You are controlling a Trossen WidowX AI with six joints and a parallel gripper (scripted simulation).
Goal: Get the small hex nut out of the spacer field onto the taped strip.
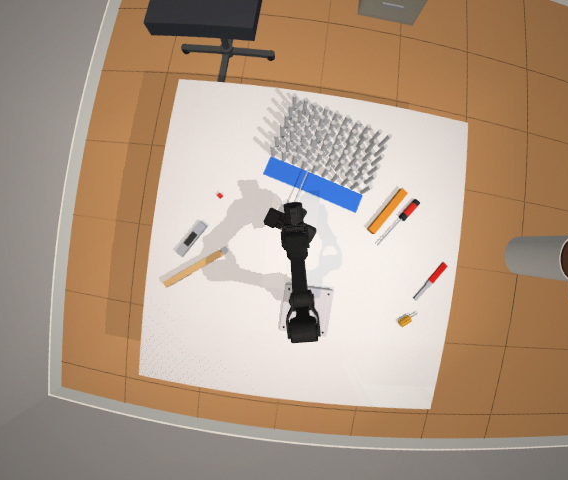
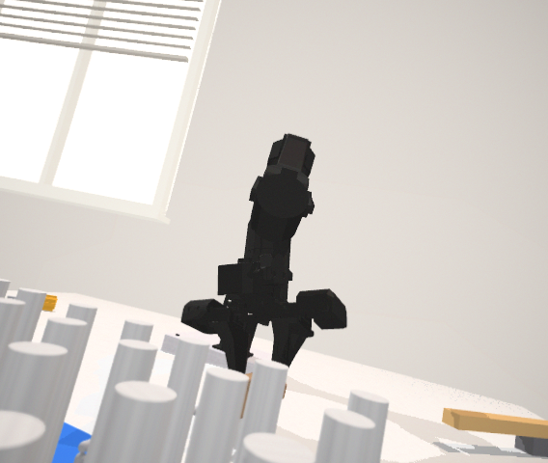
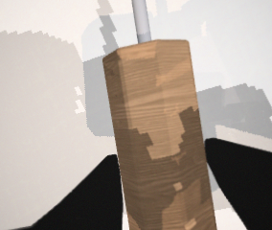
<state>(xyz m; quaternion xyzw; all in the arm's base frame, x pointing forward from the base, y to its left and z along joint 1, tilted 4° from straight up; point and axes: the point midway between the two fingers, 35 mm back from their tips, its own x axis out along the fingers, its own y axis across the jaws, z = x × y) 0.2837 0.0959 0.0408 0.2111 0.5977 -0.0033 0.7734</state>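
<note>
The blue taped strip is 160 mm ahead of my gripper tip, 90 mm to the right of it and 30 mm below it. Also, from my gripper tip: grey block: 370 mm to the left, 130 mm behind, 20 mm below; then red cube: 280 mm to the left, 60 mm ahead, 30 mm below; then hex nut: 340 mm ahead, 80 mm to the right, 30 mm below.
</note>
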